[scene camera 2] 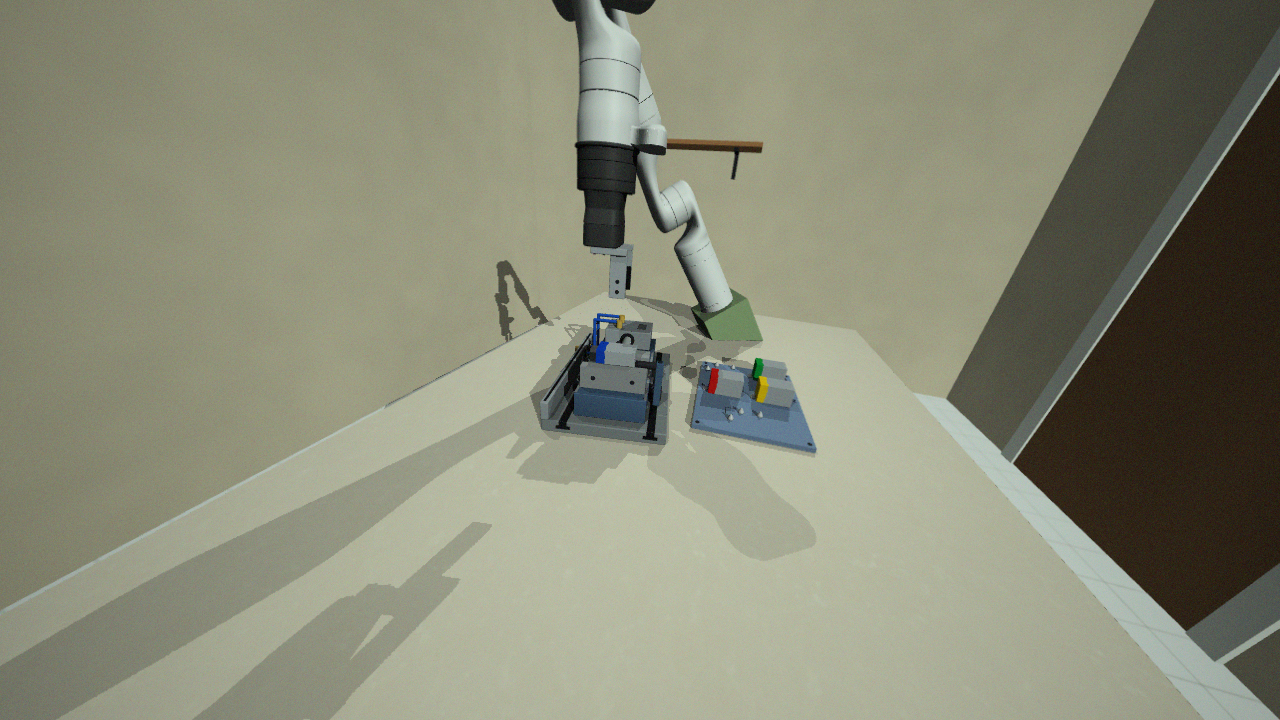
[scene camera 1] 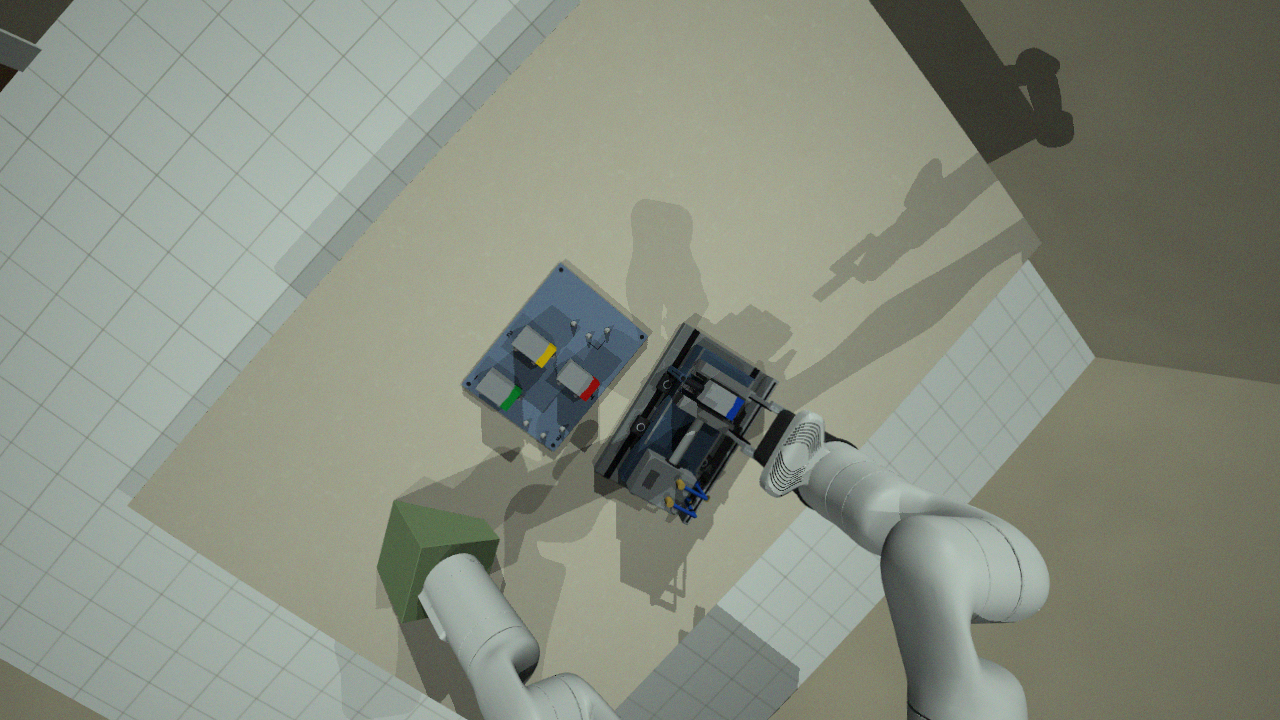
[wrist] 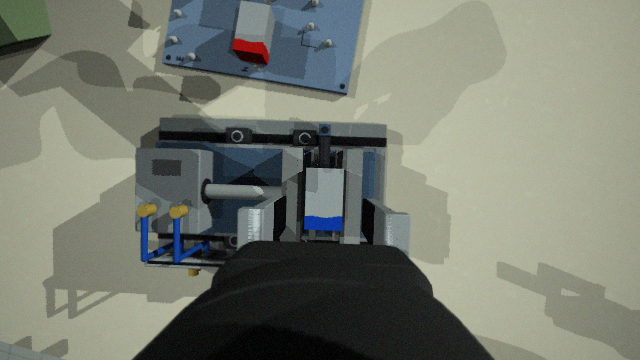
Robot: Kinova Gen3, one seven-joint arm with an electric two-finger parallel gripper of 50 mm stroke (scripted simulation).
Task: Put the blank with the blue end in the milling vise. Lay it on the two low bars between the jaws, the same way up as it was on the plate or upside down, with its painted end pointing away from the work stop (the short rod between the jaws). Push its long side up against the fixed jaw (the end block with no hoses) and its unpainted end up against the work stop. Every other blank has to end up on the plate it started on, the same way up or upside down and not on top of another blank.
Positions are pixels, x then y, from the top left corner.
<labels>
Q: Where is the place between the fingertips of the gripper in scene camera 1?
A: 744, 416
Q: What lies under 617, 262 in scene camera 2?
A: The gripper.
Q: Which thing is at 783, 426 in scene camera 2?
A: A blue plate.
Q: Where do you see a red-ended blank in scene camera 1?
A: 573, 376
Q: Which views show the yellow-ended blank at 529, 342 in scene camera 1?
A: Scene camera 2 and scene camera 1 only.
</labels>
